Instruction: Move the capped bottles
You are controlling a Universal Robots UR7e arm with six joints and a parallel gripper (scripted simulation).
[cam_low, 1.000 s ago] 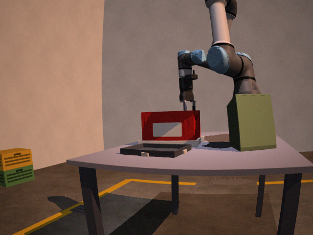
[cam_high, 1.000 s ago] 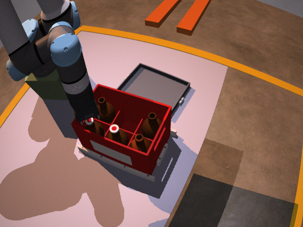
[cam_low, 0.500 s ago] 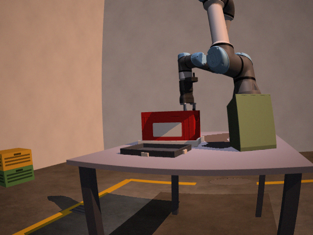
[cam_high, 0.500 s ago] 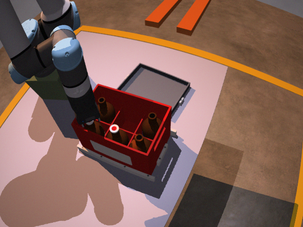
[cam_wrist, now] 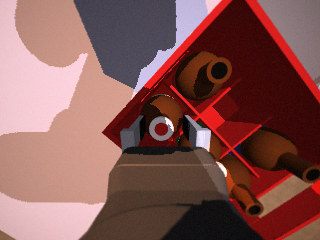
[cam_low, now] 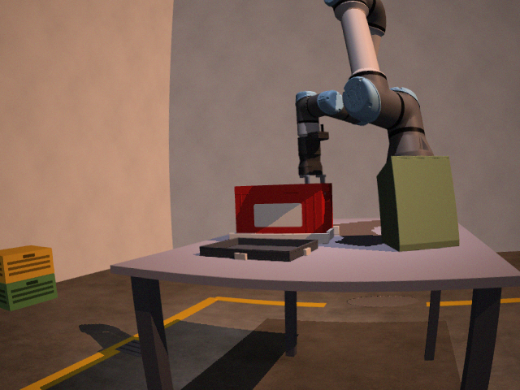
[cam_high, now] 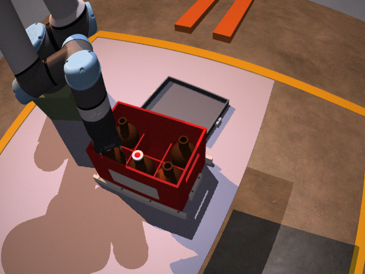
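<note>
Now: hand 70 mm above the capped brown bottle. From my hand the other things lie so: red crate (80 mm ahead, 70 mm below, 50 mm to the left); open bottle (80 mm to the left, 70 mm below, 10 mm behind); dark tray (320 mm to the left, 140 mm below, 50 mm ahead).
</note>
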